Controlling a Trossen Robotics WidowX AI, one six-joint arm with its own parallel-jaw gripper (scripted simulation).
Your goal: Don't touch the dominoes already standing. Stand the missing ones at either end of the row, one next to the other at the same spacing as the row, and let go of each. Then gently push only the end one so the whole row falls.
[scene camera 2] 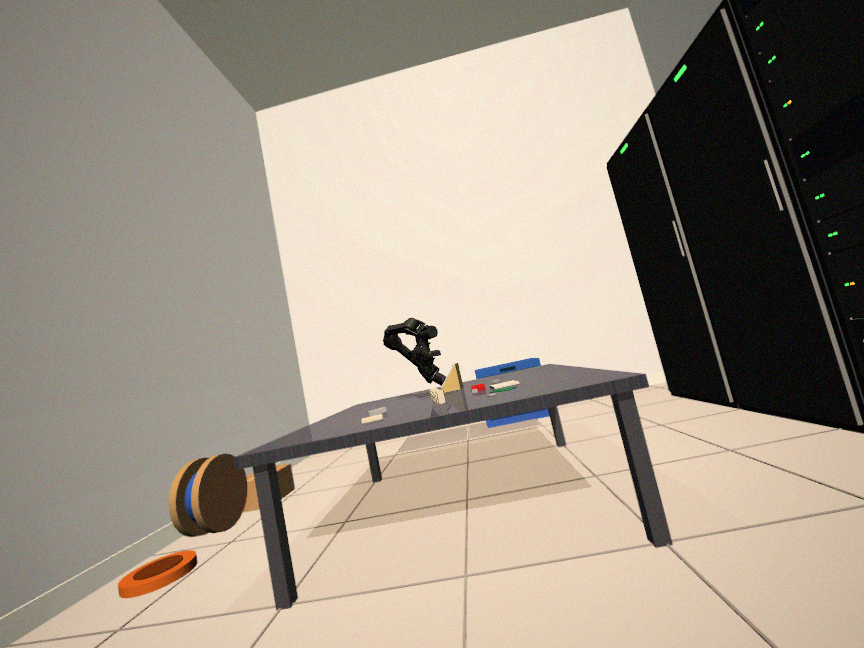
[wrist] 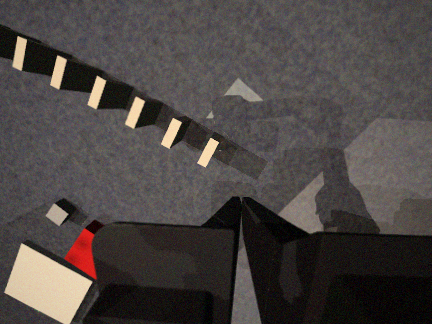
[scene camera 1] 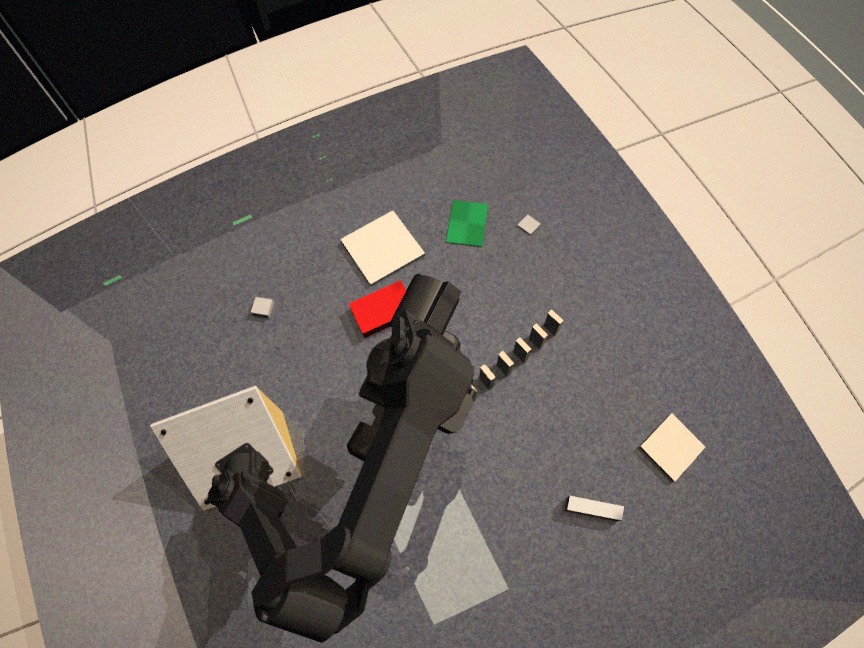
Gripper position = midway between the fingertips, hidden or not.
The gripper [scene camera 1: 410,412] is shut, with nothing in its grasp. Also in view: a cream tile [scene camera 1: 672,447], a white tile [scene camera 1: 384,246], a red tile [scene camera 1: 373,312] and a green tile [scene camera 1: 467,222].
The red tile also shows in the wrist view [wrist: 80,255]. The gripper shows as well in the wrist view [wrist: 240,204]. The wrist view does not show the cream tile: it is out of frame. The wrist view does not show the green tile: it is out of frame.
